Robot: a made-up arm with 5 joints.
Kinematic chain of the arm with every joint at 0, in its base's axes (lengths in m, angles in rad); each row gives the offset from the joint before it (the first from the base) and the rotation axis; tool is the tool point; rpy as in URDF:
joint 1: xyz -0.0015 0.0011 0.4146 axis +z
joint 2: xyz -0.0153 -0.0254 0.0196 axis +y
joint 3: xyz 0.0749 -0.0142 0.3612 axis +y
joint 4: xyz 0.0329 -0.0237 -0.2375 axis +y
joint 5: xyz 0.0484 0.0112 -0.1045 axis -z
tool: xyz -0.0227 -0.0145 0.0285 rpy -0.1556 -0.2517 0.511
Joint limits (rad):
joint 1: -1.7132..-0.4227
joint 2: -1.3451..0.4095
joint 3: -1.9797..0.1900
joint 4: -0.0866..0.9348
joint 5: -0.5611..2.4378
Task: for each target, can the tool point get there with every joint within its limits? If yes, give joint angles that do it. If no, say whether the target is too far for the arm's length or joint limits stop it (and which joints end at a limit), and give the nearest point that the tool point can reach.
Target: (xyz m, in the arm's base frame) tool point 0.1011 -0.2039 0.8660
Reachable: yes | joints -0.9758 -0.3972 -1.1932 0.0314 1.5328
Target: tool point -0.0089 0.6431 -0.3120
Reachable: no: too far | nearest point -0.0431 0.0903 0.4528 | short by 0.944 m
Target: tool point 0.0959 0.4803 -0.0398
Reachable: no: joint limits stop it (at a limit: joint 1, joint 2, joint 3, joint 4) | nearest point -0.0374 0.0893 0.4528 | short by 0.643 m
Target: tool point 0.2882 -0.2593 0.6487
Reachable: yes | joints -0.5884 0.1067 -1.1148 0.2144 0.4307
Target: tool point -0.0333 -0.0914 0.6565
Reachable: yes | joints -1.2135 -0.8217 -0.4598 0.5702 0.1867
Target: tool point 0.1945 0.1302 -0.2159
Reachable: no: joint limits stop it (at a limit: joint 1, joint 2, joint 5) | nearest point 0.1447 -0.0936 0.4023 | short by 0.659 m
